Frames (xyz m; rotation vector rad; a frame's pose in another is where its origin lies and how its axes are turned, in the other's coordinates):
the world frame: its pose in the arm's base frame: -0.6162 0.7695 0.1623 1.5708 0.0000 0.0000
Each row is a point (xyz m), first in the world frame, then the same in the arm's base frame.
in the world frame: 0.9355 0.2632 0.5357
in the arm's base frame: 0.3193 0.2338 0.4255
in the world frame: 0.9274 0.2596 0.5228
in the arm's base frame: 0.3112 0.2467 0.4219
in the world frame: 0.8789 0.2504 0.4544
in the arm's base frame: 0.2627 0.3151 0.4127
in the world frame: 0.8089 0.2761 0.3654
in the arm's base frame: 0.1927 0.4041 0.4384
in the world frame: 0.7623 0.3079 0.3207
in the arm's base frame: 0.1461 0.4488 0.4702
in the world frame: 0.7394 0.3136 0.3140
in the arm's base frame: 0.1232 0.4555 0.4759
